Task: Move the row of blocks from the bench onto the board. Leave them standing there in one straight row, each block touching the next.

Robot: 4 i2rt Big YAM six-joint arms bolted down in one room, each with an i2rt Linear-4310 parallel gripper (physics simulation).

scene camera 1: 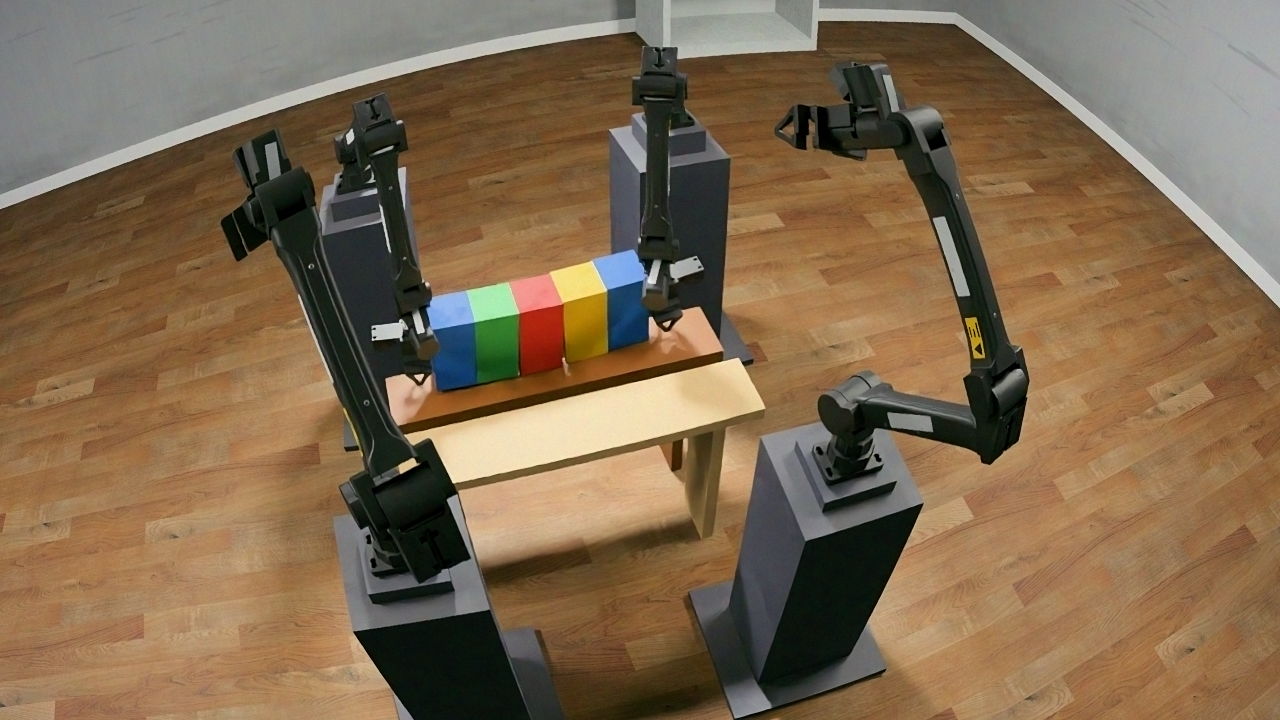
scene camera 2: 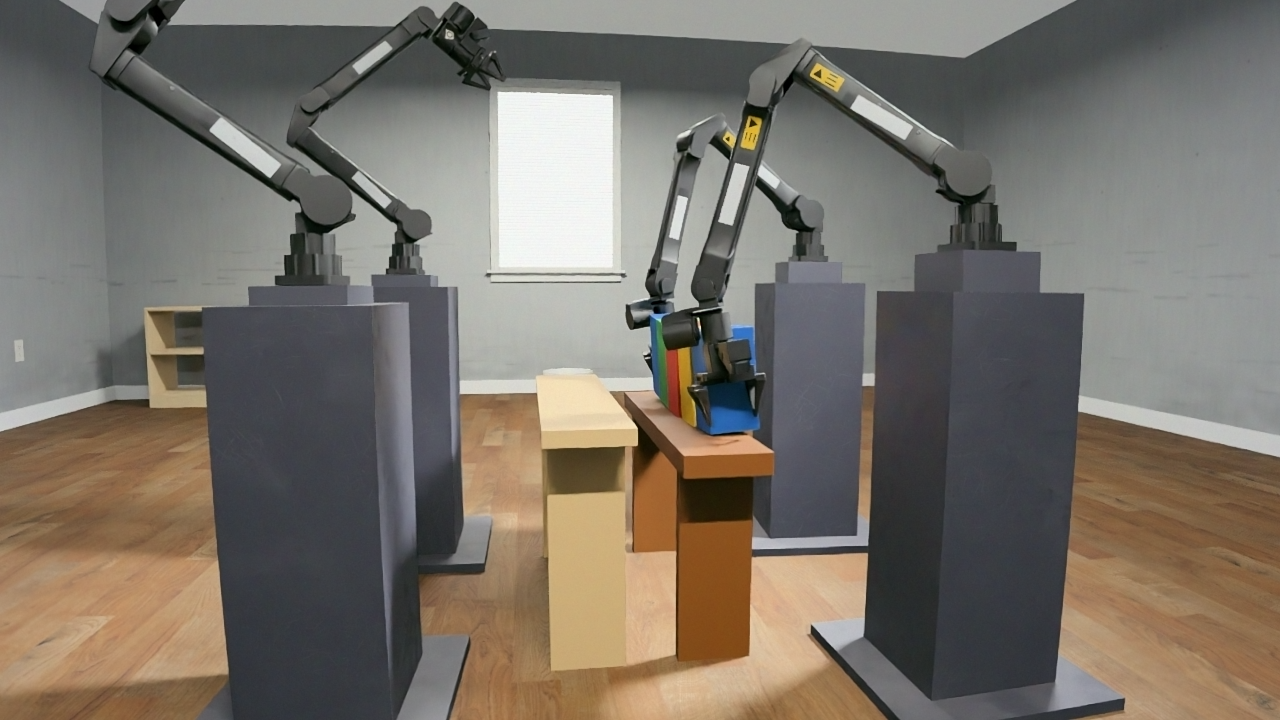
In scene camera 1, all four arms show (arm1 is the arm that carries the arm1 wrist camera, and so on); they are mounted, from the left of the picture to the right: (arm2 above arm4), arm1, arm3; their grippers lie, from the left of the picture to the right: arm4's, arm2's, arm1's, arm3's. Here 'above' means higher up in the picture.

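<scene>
Several upright blocks, blue, green, red (scene camera 1: 540,322), yellow and blue (scene camera 2: 738,413), form a row, faces touching or nearly so. The row is at the top of the brown bench (scene camera 1: 698,335) (scene camera 2: 725,461); a slight lift can't be ruled out. The pale wooden board (scene camera 1: 608,416) (scene camera 2: 586,407) stands in front. Arm2's gripper (scene camera 1: 418,362) is at the row's left end and arm1's gripper (scene camera 1: 664,308) at its right end, both open against the end faces. Arm3's gripper (scene camera 1: 796,128) and arm4's gripper (scene camera 1: 243,231) are raised, open and away from the blocks.
Dark pedestals (scene camera 1: 827,573) (scene camera 2: 308,501) carry the arms on both sides of the bench and board. In scene camera 2, two arms lean over the row from the right and two are raised at the left. A shelf unit (scene camera 2: 159,358) stands by the back wall.
</scene>
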